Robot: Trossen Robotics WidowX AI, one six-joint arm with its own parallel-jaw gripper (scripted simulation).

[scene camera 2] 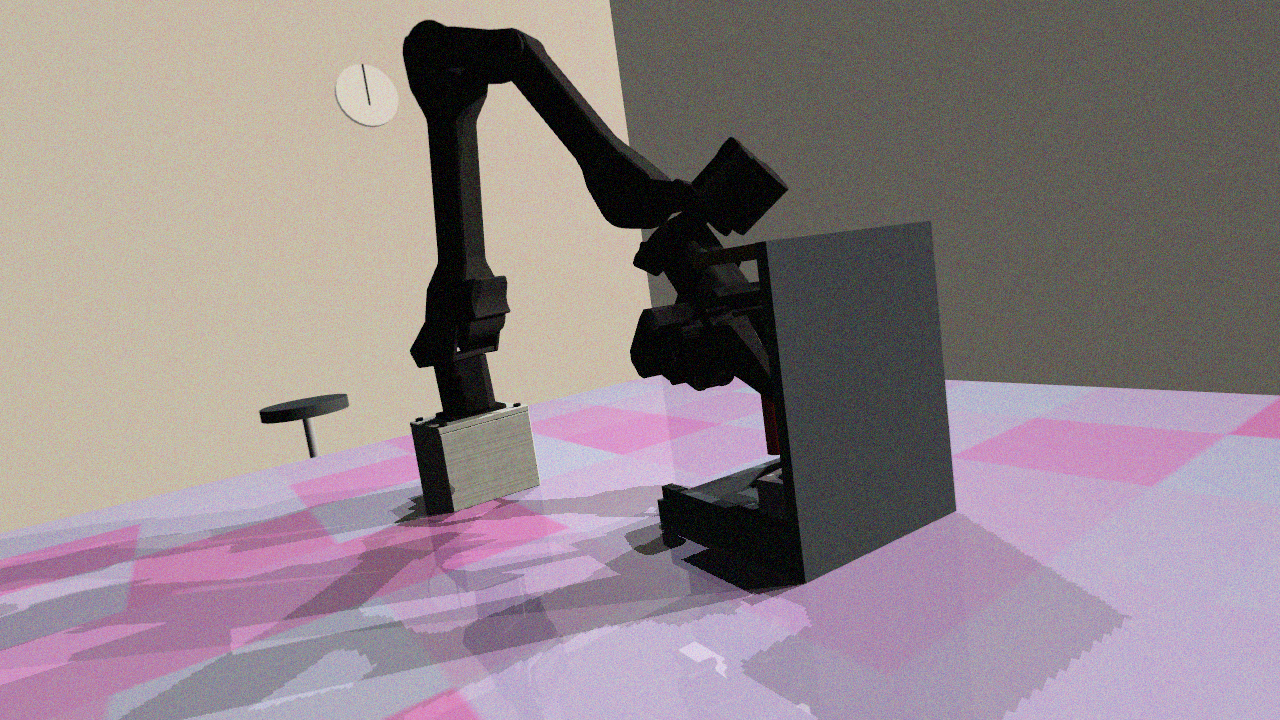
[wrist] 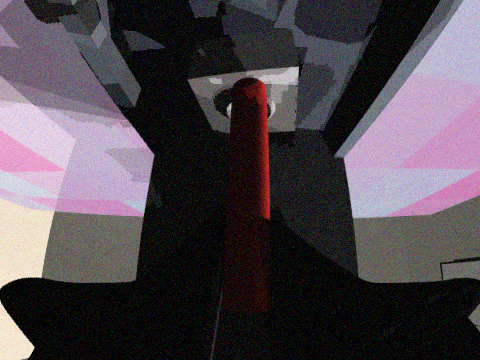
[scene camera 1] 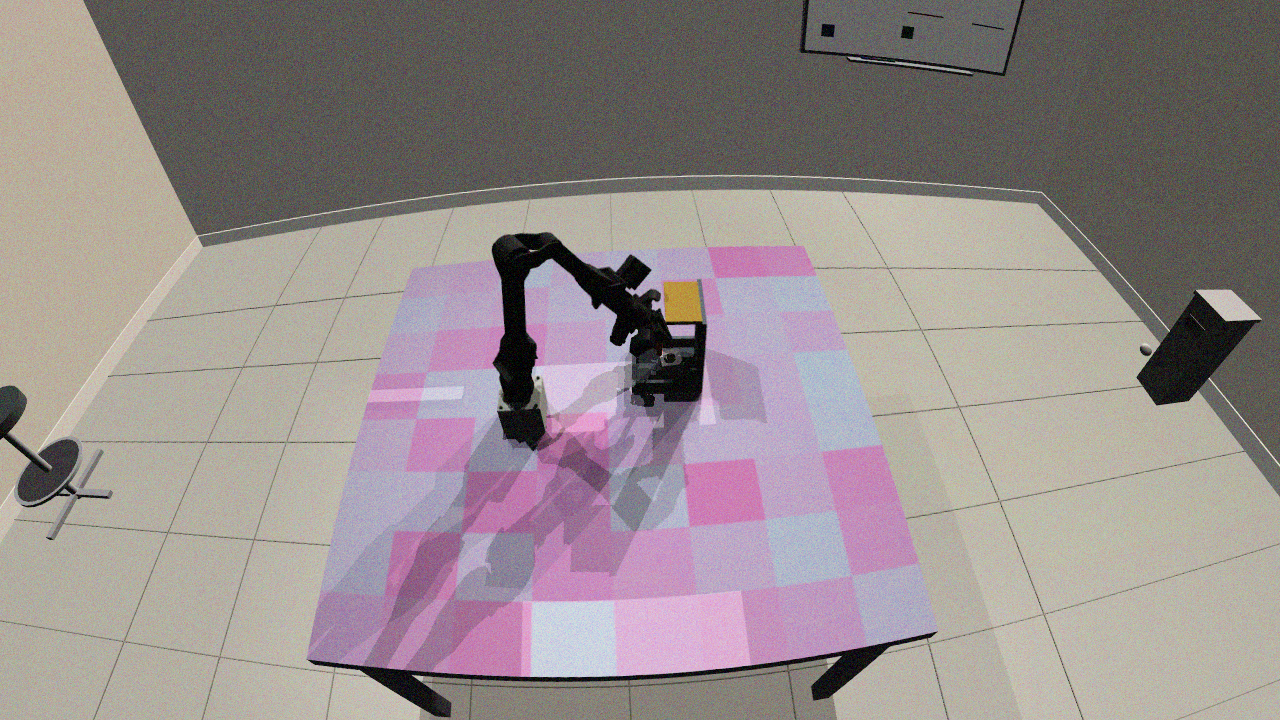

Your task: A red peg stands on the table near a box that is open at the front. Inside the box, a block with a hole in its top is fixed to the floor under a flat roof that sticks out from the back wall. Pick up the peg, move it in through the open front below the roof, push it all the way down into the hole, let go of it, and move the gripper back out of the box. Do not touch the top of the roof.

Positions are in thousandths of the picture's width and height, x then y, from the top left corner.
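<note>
My gripper (scene camera 1: 524, 474) holds a red peg. Also in the wrist view: my gripper (wrist: 501, 596).
</note>
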